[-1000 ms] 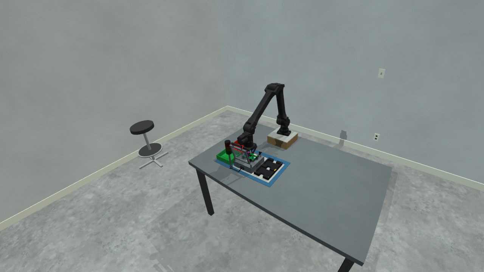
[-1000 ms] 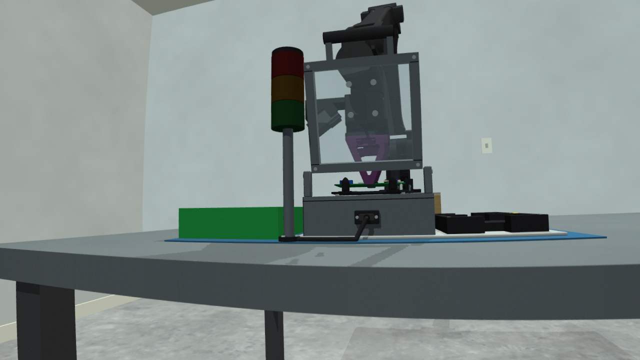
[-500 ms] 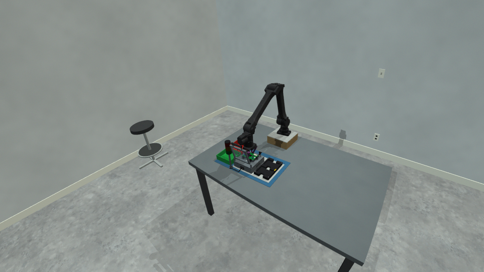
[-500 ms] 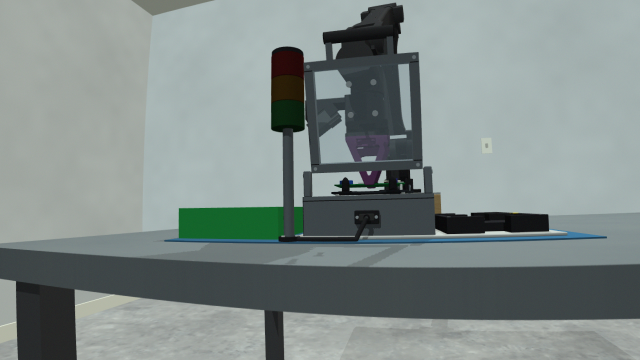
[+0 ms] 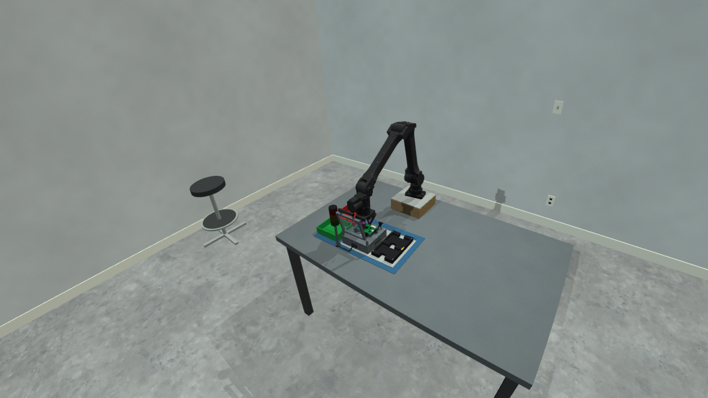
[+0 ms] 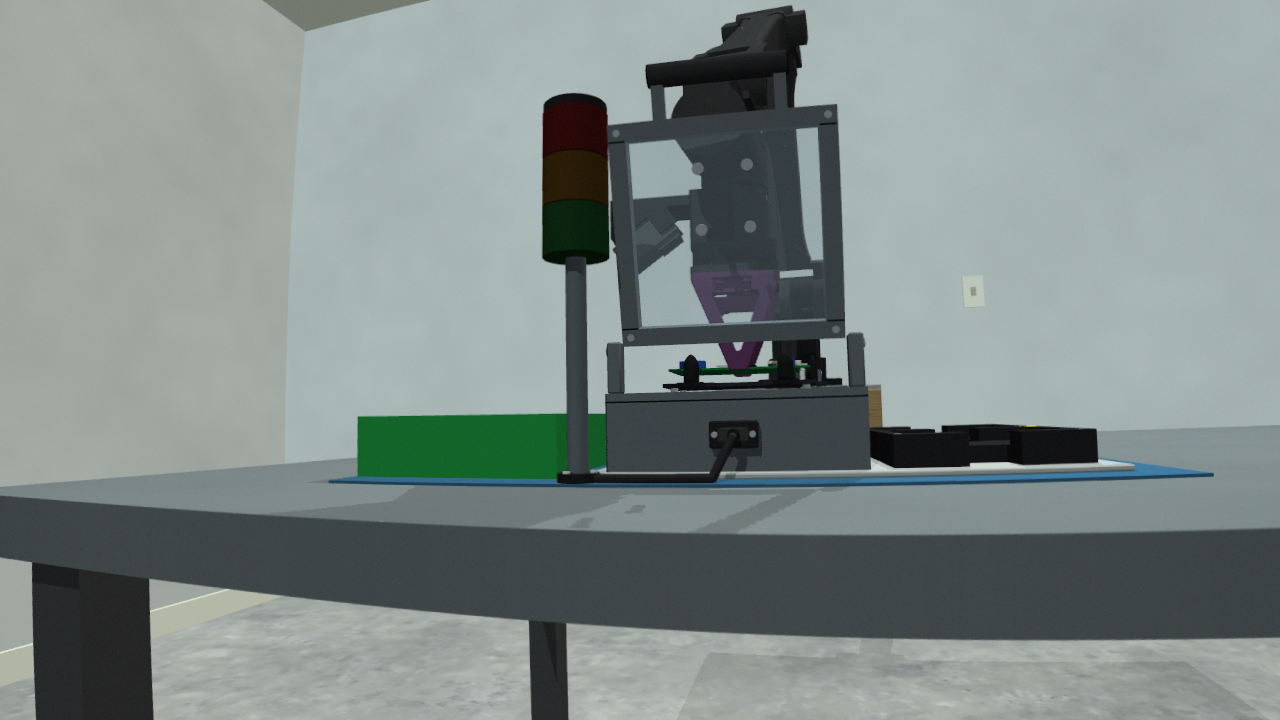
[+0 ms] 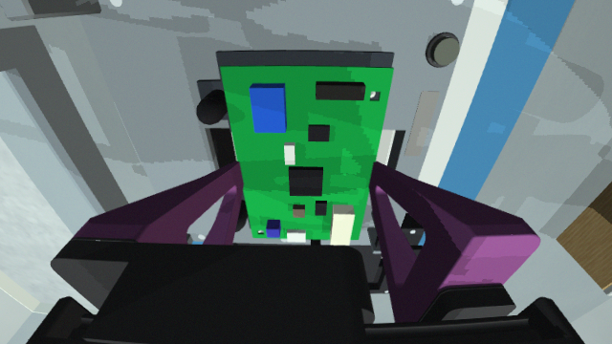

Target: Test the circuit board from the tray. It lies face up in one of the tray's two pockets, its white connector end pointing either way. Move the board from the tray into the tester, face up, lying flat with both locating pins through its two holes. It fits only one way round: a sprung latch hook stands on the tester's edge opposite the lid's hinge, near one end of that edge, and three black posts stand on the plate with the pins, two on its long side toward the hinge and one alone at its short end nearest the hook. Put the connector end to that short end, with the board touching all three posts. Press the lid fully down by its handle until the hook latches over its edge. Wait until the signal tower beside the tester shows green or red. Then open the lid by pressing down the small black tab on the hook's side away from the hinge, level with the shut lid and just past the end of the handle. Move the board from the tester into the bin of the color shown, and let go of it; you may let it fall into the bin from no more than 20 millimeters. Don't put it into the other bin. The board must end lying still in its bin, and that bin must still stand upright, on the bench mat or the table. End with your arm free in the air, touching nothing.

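Right now the green circuit board is right at my hand. The rest, counted from my hand: black tester plate 10 mm ahead, 10 mm to the left, 10 mm below; black latch hook 50 mm behind, 70 mm to the left; clear lid 120 mm ahead, 20 mm to the right, 100 mm above.
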